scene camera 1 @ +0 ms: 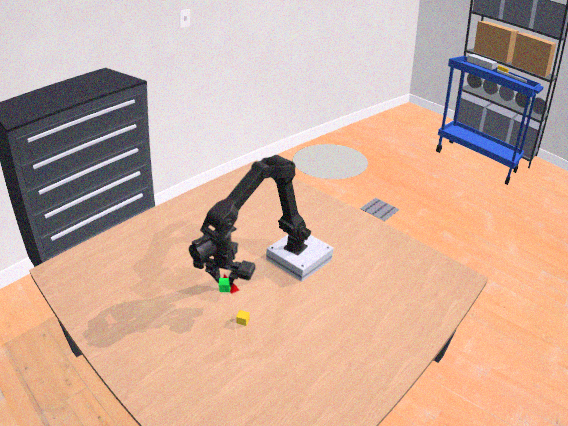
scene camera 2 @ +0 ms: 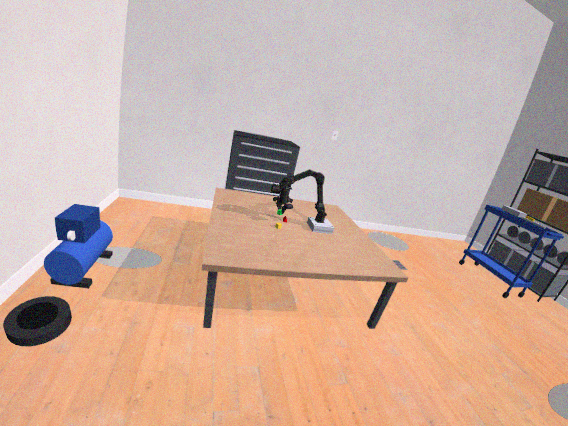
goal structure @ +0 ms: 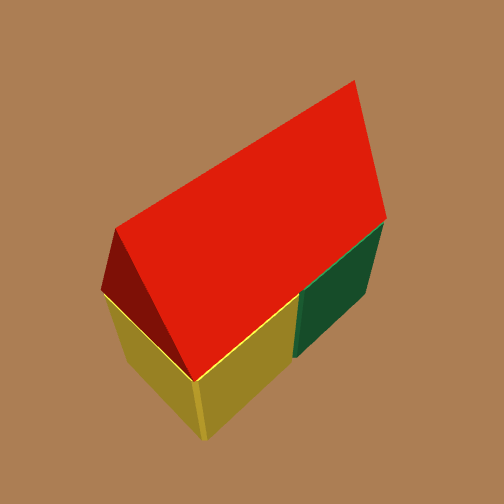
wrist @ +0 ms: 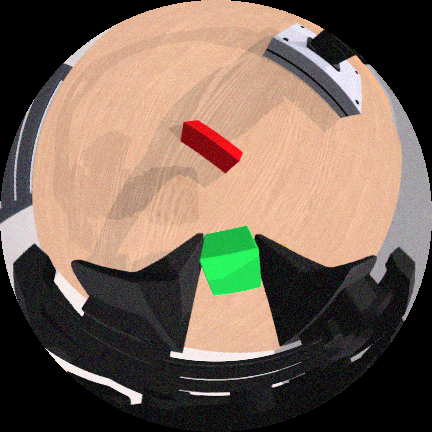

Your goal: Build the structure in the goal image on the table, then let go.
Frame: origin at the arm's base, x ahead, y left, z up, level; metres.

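Where they show: gripper, fingertip midpoint: (scene camera 1: 225,284) (scene camera 2: 280,213) (wrist: 228,239); arm's base at its link origin: (scene camera 1: 295,247) (scene camera 2: 319,221).
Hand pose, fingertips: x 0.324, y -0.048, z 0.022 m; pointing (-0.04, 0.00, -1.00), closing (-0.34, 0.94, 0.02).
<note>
Each offset is from my fingertips to the top centre of the thing. Level surfaces: height alone.
A green cube @[dx +0.010, dy +0.005, dz +0.026 m] (scene camera 1: 224,285) (scene camera 2: 280,212) (wrist: 231,262) is between the two fingertips of my gripper (wrist: 228,239), which is shut on it and holds it above the table. A red block @[dx -0.066, dy -0.040, dz -0.045 m] (scene camera 1: 234,288) (scene camera 2: 285,219) (wrist: 210,146) lies on the table, partly hidden behind the green cube and the gripper in scene camera 1; in the wrist view it shows as a long piece beyond the fingertips. A yellow cube @[dx +0.036, dy +0.098, dz -0.045 m] (scene camera 1: 243,318) (scene camera 2: 279,226) stands on the table, apart from the red block; in the wrist view it is almost wholly hidden behind the right finger.
The arm's pale base plate (scene camera 1: 312,253) (scene camera 2: 320,226) (wrist: 320,80) stands on the wooden table @[dz -0.078 m] (scene camera 1: 320,360) (scene camera 2: 280,250) to the right of the blocks in both scene views. A dark drawer cabinet (scene camera 1: 90,165) (scene camera 2: 262,162) stands beyond the table's edge.
</note>
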